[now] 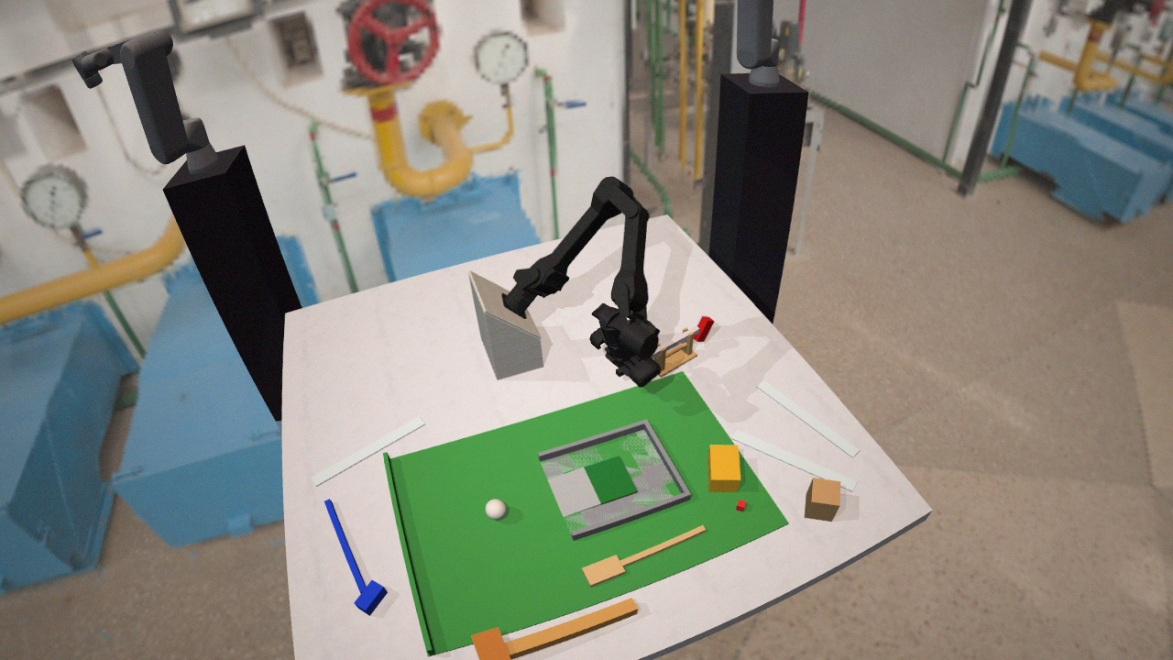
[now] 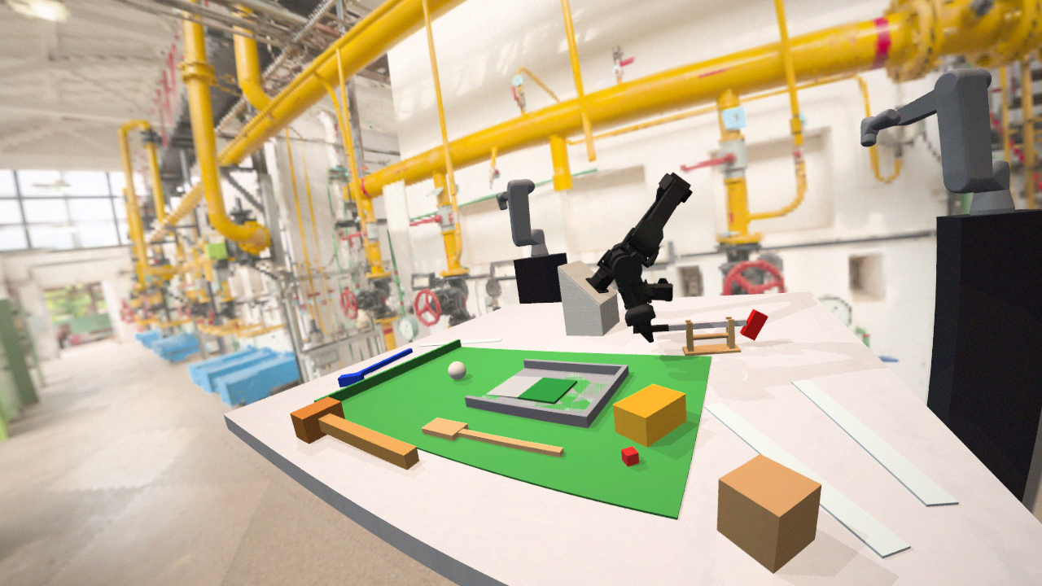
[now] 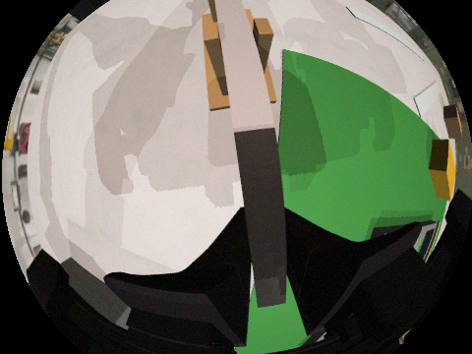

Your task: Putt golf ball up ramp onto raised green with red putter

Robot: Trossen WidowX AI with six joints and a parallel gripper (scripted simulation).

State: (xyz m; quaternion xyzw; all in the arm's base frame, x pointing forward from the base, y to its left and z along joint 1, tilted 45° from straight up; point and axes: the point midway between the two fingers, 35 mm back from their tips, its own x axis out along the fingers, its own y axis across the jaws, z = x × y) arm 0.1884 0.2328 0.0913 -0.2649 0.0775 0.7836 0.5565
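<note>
Right now the red putter is 5 cm behind my gripper tip, 10 cm to the left of it and 3 cm above it. From my gripper tip the other things lie so: yellow block: 31 cm ahead, 11 cm to the left, 1 cm below; then small red cube: 40 cm ahead, 12 cm to the left, 2 cm below; then wooden rack: 5 cm behind, 12 cm to the left.
</note>
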